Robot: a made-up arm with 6 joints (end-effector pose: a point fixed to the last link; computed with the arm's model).
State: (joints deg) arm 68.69 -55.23 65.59 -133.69 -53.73 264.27
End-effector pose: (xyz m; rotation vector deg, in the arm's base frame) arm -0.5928 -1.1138 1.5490 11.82 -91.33 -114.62
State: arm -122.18 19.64 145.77 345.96 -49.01 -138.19
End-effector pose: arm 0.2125 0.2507 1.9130 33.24 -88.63 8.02
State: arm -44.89 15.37 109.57 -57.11 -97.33 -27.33
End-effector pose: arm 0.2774 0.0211 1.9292 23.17 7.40 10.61
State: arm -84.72 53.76 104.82 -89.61 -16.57 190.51
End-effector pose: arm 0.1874 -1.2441 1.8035 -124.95 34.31 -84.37
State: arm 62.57 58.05 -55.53 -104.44 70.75 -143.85
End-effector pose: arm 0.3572 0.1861 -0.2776 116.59 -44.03 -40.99
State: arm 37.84 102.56 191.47 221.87 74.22 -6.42
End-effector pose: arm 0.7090 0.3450 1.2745 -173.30 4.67 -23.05
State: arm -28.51 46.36 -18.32 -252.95 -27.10 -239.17
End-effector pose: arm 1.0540 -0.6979 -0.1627 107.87 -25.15 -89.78
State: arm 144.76 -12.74 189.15 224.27 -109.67 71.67
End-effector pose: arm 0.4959 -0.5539 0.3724 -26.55 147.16 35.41
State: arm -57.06 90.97 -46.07 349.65 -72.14 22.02
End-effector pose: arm 0.0030 0.0750 -0.2837 -93.45 -129.36 -38.22
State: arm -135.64 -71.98 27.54 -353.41 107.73 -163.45
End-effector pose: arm 0.7692 0.7135 1.3889 -25.69 20.40 40.52
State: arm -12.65 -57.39 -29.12 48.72 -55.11 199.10
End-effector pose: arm 0.4812 -0.2678 1.2780 113.71 -46.62 -43.39
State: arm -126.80 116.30 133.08 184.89 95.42 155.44
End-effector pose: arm -0.9802 -1.2744 0.2860 98.21 23.75 -121.73
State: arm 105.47 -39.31 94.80 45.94 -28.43 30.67
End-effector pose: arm 0.3990 -1.1172 1.6758 44.60 -65.87 8.92
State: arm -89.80 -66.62 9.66 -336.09 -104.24 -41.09
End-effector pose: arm -0.1001 0.2108 1.4990 48.73 -18.62 -117.50
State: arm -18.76 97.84 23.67 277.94 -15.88 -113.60
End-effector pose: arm 1.1788 -0.3280 -0.8232 -115.44 15.24 89.22
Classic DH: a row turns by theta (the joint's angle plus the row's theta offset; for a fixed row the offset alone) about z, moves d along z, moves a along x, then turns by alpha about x. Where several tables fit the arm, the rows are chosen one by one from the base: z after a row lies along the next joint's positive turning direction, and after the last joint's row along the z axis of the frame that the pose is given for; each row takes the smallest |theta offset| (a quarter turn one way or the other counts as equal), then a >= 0, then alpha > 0; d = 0 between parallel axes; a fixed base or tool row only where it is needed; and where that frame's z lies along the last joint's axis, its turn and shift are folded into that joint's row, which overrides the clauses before.
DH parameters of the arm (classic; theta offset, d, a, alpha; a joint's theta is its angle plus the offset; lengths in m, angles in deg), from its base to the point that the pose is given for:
joint 1: 0 0.383 0.107 -90
joint 2: -90 0 0.643 180
joint 3: 0 0 0.164 -90
joint 4: 0 -0.963 0 90
joint 5: 0 0 0 -90
joint 6: 90 -0.253 0 90
tool (fixed): -90 0 0 0

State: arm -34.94 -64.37 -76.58 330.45 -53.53 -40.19
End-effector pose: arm 0.5597 -0.2687 0.4130 83.92 45.91 -38.95
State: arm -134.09 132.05 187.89 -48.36 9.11 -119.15
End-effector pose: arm -0.7923 -0.7748 1.0629 32.52 -115.30 18.99
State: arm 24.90 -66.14 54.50 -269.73 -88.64 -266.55
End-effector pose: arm -0.9067 -0.6997 1.3926 -56.01 35.23 -59.55
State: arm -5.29 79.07 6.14 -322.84 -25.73 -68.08
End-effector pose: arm 1.1500 -0.1731 -0.6111 17.43 85.75 -42.46
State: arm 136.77 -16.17 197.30 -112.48 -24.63 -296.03
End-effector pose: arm 0.6288 -0.7248 0.1722 -98.48 89.04 16.52
